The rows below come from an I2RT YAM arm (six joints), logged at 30 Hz.
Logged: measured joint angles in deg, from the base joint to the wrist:
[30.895, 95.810, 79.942, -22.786, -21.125, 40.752]
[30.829, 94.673, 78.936, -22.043, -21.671, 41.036]
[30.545, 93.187, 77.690, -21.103, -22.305, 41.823]
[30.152, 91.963, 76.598, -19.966, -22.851, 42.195]
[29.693, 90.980, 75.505, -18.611, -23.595, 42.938]
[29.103, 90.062, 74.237, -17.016, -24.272, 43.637]
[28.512, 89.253, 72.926, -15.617, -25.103, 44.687]
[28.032, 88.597, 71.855, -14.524, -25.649, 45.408]
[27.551, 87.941, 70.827, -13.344, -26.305, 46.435]
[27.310, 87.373, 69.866, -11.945, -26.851, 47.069]
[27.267, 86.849, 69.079, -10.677, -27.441, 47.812]
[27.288, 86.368, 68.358, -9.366, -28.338, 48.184]
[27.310, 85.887, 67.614, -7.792, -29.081, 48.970]
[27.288, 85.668, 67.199, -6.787, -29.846, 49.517]
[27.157, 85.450, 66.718, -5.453, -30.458, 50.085]
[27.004, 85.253, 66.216, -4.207, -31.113, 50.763]
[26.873, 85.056, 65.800, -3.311, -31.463, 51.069]
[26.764, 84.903, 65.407, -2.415, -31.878, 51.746]
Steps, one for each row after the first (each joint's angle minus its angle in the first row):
[-0.066, -1.137, -1.006, 0.743, -0.546, 0.284]
[-0.350, -2.623, -2.252, 1.683, -1.180, 1.071]
[-0.743, -3.847, -3.344, 2.820, -1.726, 1.443]
[-1.202, -4.830, -4.437, 4.175, -2.470, 2.186]
[-1.792, -5.748, -5.705, 5.770, -3.147, 2.885]
[-2.383, -6.557, -7.016, 7.169, -3.978, 3.935]
[-2.863, -7.213, -8.087, 8.262, -4.524, 4.656]
[-3.344, -7.869, -9.115, 9.442, -5.180, 5.683]
[-3.585, -8.437, -10.076, 10.841, -5.726, 6.317]
[-3.628, -8.961, -10.863, 12.109, -6.316, 7.060]
[-3.607, -9.442, -11.584, 13.420, -7.213, 7.432]
[-3.585, -9.923, -12.328, 14.994, -7.956, 8.218]
[-3.607, -10.142, -12.743, 15.999, -8.721, 8.765]
[-3.738, -10.360, -13.224, 17.333, -9.333, 9.333]
[-3.891, -10.557, -13.726, 18.579, -9.988, 10.011]
[-4.022, -10.754, -14.142, 19.475, -10.338, 10.317]
[-4.131, -10.907, -14.535, 20.371, -10.753, 10.994]

